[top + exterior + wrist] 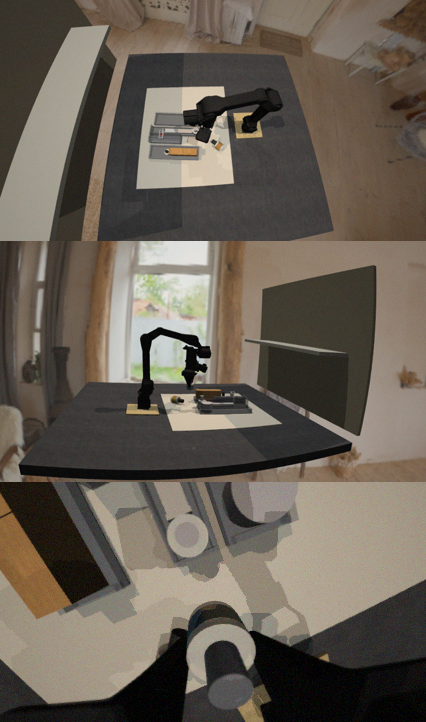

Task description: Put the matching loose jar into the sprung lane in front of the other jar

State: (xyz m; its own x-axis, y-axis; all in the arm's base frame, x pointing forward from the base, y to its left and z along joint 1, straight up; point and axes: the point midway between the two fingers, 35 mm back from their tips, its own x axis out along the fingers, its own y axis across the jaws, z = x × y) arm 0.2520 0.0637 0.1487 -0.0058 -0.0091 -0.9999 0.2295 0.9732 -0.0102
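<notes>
The sprung lane is 21 cm ahead of my gripper tip, 4 cm to the left of it and 10 cm below it. Also, from my gripper tip: red mark (25 cm ahead, 5 cm to the left, 5 cm below); then wall shelf (57 cm ahead, 7 cm to the left, 25 cm above).
</notes>
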